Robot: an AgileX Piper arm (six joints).
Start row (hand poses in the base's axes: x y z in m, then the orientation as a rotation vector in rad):
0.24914 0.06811 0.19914 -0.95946 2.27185 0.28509
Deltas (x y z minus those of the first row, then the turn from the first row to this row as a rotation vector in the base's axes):
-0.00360 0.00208 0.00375 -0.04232 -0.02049 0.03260
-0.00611 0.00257 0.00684 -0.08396 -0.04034 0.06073
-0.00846 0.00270 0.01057 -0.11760 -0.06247 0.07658
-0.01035 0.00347 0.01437 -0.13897 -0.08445 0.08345
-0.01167 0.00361 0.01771 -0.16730 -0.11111 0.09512
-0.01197 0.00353 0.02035 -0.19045 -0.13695 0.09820
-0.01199 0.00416 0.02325 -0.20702 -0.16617 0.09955
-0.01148 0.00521 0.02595 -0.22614 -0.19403 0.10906
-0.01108 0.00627 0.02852 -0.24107 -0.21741 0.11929
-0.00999 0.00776 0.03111 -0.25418 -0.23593 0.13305
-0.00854 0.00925 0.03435 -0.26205 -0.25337 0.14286
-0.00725 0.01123 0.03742 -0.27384 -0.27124 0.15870
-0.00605 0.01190 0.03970 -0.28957 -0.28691 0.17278
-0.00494 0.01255 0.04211 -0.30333 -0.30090 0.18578
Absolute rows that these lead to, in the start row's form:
0.24554 0.07019 0.20289 -1.01736 2.25347 0.24101
0.24303 0.07068 0.20598 -1.06918 2.23591 0.19591
0.24068 0.07081 0.20971 -1.10207 2.21824 0.15330
0.23879 0.07158 0.21351 -1.11817 2.20071 0.12087
0.23747 0.07172 0.21685 -1.14227 2.17802 0.08038
0.23717 0.07164 0.21949 -1.15376 2.15824 0.04274
0.23715 0.07227 0.22239 -1.15937 2.13415 0.01040
0.23766 0.07332 0.22509 -1.17525 2.10783 -0.02056
0.23806 0.07438 0.22766 -1.19026 2.08420 -0.04420
0.23915 0.07587 0.23025 -1.20883 2.06290 -0.06198
0.24060 0.07736 0.23349 -1.22053 2.04330 -0.07491
0.24189 0.07934 0.23656 -1.24044 2.02101 -0.08995
0.24309 0.08001 0.23884 -1.26035 2.00217 -0.10905
0.24420 0.08066 0.24125 -1.27828 1.98488 -0.12557

